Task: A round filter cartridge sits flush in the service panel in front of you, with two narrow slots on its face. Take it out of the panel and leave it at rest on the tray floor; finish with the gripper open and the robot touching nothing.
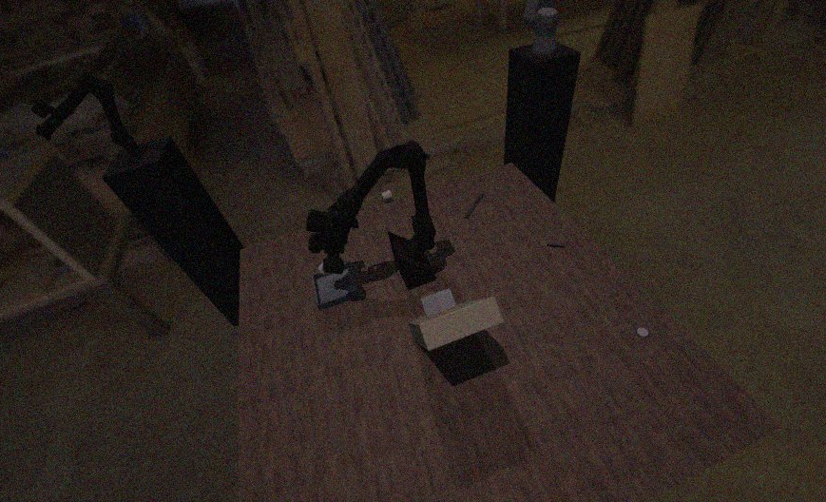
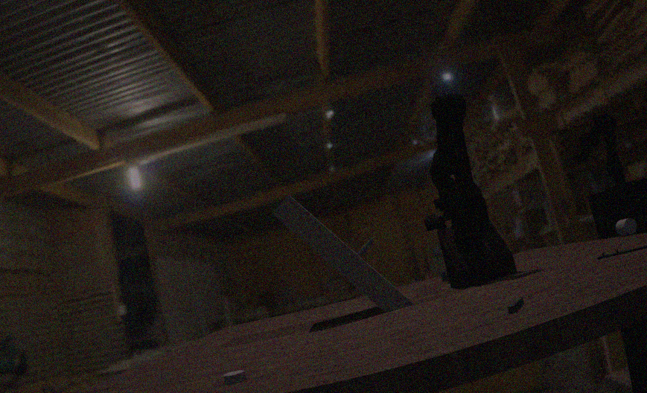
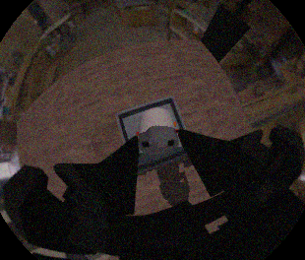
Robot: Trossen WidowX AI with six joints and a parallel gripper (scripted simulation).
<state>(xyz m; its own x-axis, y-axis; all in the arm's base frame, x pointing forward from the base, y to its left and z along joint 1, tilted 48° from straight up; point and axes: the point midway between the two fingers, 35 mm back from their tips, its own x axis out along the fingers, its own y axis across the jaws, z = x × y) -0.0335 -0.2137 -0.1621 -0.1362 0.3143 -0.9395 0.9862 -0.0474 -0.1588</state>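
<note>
Now: the grey tray 110 mm below my gripper tip and 10 mm to the right of it. Round my gripper tip: service panel 360 mm ahead, 290 mm to the left, 40 mm above; round filter cartridge right at my gripper tip.
</note>
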